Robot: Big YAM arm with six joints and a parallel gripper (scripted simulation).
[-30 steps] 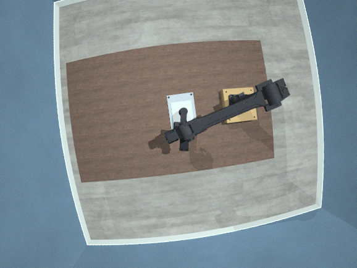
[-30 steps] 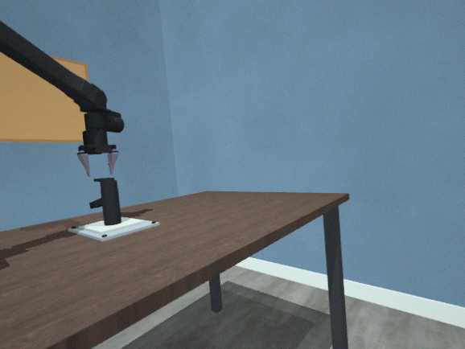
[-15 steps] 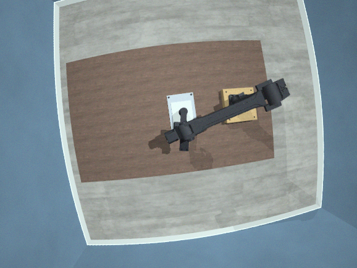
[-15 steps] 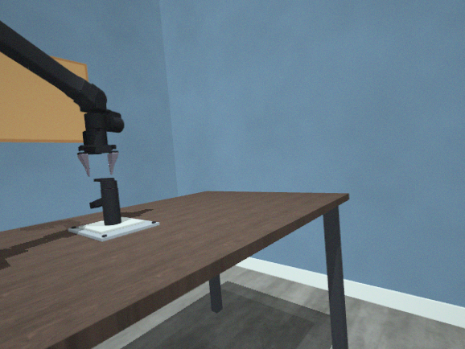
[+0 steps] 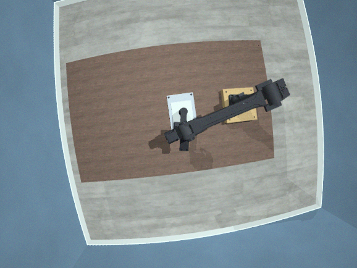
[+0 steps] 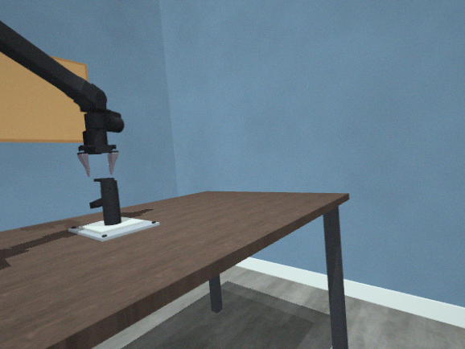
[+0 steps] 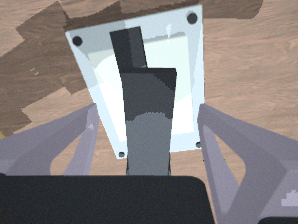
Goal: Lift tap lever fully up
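Now: the lever 40 mm to the right of my hand and 20 mm below it. From my hand the other things lie so: dark tap 80 mm below, 60 mm to the right.
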